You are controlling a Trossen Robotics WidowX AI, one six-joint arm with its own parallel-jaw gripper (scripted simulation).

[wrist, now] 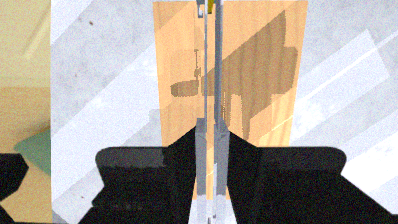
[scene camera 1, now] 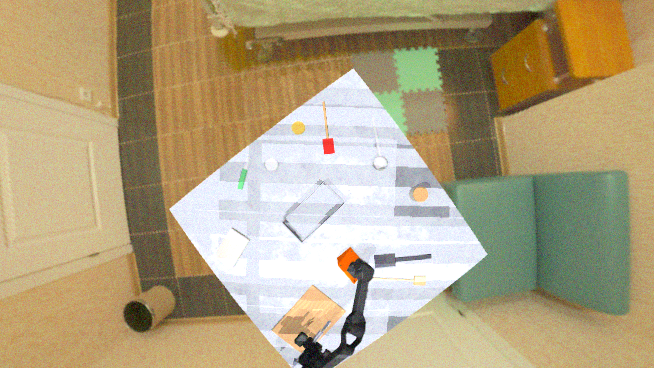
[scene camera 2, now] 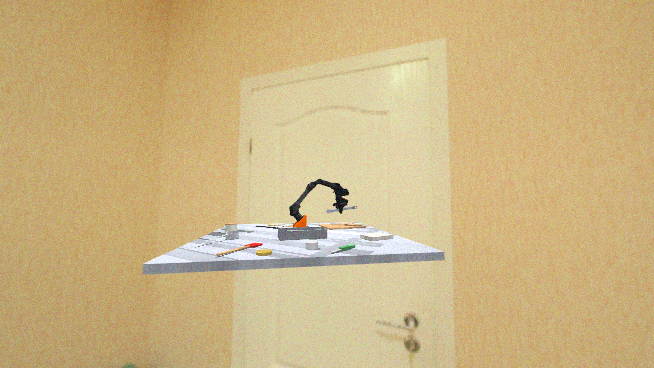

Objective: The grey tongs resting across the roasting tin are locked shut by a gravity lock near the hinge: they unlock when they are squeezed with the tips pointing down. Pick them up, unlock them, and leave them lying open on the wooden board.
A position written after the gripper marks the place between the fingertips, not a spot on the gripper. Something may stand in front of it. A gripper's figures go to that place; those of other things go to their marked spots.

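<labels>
A wooden board (wrist: 261,54) lies 24 cm from the lens; the gripper (wrist: 208,129) is 12 cm from the lens.
</labels>
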